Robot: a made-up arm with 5 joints.
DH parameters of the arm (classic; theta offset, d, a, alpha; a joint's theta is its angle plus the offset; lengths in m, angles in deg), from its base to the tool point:
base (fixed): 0 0 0 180
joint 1: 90 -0.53 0.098 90
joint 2: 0 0.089 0.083 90
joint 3: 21.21 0 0.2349 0
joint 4: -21.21 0.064 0.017 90
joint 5: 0 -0.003 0.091 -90
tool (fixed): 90 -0.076 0 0
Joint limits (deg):
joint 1: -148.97..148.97
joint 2: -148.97..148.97
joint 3: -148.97..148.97
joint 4: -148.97..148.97
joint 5: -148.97..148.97
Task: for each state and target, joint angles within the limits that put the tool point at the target. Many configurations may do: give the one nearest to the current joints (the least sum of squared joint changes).
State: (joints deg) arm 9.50 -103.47 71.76 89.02 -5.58
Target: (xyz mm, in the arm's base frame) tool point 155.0 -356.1 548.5
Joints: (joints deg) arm 47.97 -101.65 66.45 82.41 -11.40
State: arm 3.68 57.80 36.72 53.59 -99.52
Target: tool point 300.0 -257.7 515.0
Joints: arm -15.83 10.47 43.57 77.97 -122.13
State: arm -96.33 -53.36 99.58 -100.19 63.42
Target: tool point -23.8 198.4 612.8
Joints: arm -101.51 -53.81 119.90 -138.78 65.26
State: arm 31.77 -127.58 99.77 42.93 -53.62
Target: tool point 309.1 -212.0 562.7
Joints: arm 12.68 -128.24 83.37 38.80 -39.23
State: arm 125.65 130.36 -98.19 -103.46 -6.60
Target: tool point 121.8 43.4 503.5
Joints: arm 145.53 148.97 -84.16 -94.25 -26.85
